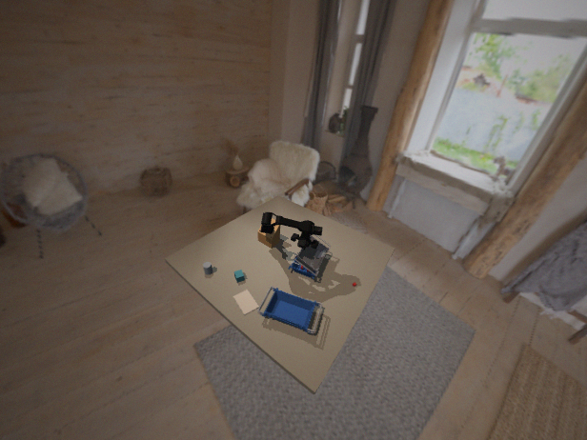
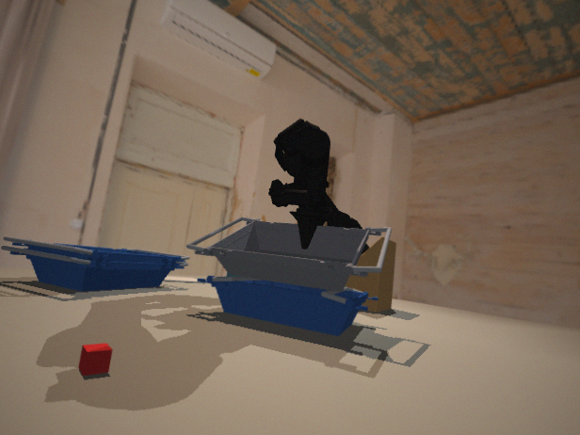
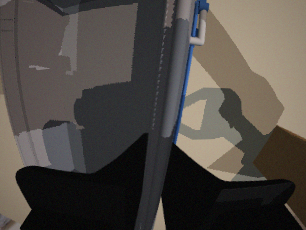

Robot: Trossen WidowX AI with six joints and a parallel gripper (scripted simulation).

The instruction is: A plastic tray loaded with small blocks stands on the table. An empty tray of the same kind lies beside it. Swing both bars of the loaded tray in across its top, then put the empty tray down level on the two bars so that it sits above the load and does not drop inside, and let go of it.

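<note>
Right now my gripper tip is 7 cm short of the grey tray and 1 cm to the right of it. From my gripper tip the other things lie so: cream card 13 cm behind, 48 cm to the right, 13 cm below; then red cube 40 cm ahead, 1 cm to the left, 12 cm below; then teal cube 28 cm behind, 36 cm to the right, 11 cm below.
</note>
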